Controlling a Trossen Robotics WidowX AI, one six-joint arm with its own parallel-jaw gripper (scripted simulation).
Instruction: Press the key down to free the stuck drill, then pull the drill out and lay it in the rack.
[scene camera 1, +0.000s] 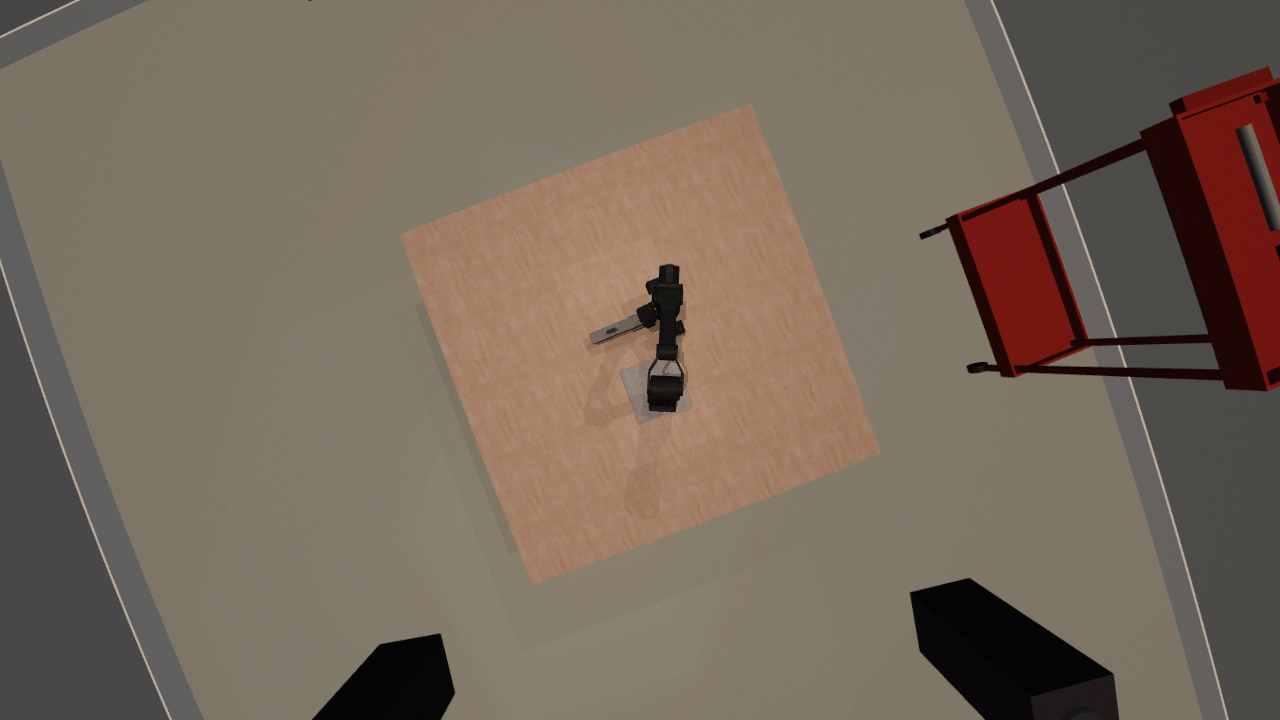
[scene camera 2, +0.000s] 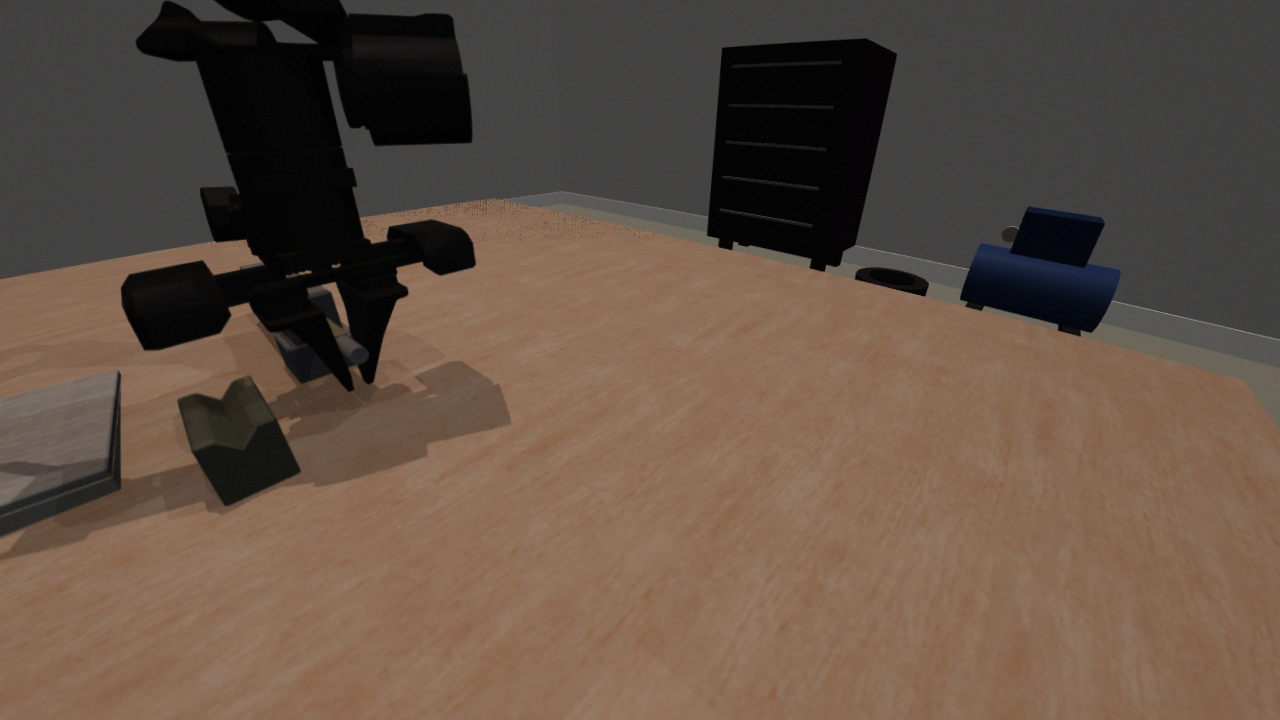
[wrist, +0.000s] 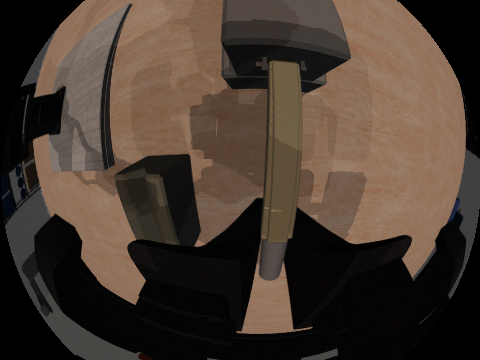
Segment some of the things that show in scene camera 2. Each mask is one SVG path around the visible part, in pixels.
My gripper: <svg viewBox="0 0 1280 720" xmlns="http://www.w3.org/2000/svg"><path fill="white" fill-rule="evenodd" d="M474 244L462 228L434 219L389 226L388 241L371 244L363 234L352 190L357 186L355 173L347 167L341 147L227 154L239 194L232 186L200 188L207 222L215 242L247 240L251 254L262 256L264 265L213 275L201 260L129 274L121 287L122 307L144 351L221 334L232 316L228 307L249 302L268 332L293 331L350 392L354 386L324 312L309 301L307 288L336 282L350 334L369 351L369 359L358 367L363 380L371 384L395 303L408 295L407 287L398 283L396 267L423 262L439 276L469 269L476 264ZM312 271L312 273L309 274L305 273L304 275L286 278L286 275L291 275L292 273L298 274L298 272L305 272L306 270Z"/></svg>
A drill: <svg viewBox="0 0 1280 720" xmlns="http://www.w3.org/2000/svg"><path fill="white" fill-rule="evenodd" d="M326 318L340 347L341 354L355 365L364 364L369 359L369 351L354 341L350 333Z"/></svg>
